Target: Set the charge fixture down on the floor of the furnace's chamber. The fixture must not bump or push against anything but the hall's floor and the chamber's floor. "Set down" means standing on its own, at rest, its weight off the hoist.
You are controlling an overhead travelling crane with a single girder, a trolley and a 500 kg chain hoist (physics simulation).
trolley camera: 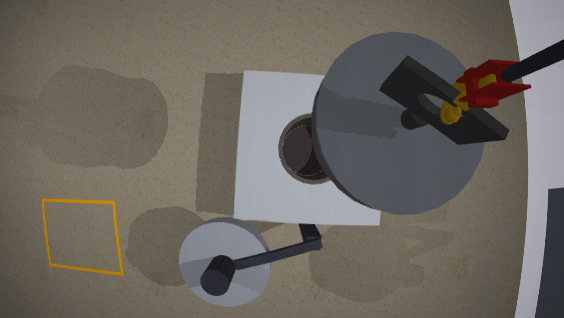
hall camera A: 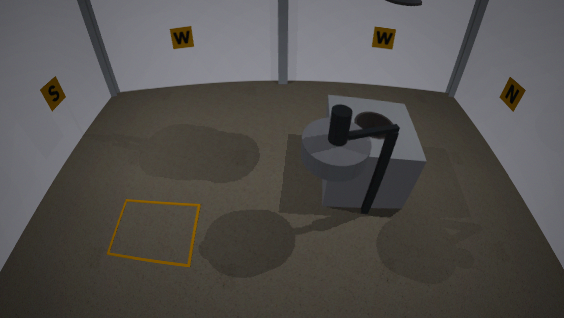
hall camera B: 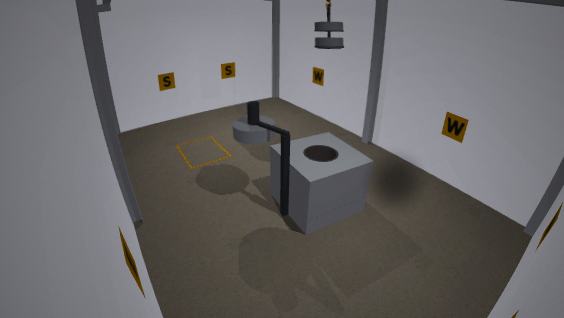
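The charge fixture, two grey discs on a dark stem, hangs high in the air. In the trolley view its upper disc covers the right part of the chamber opening and of the furnace top. My hook is through the eye of the fixture's dark top plate and carries it. The furnace is a pale block with a round, dark chamber opening in its top. The chamber's floor is partly hidden.
The round grey lid is swung aside on a black arm and post beside the furnace. A yellow floor outline lies farther south. Walls and grey columns surround the hall.
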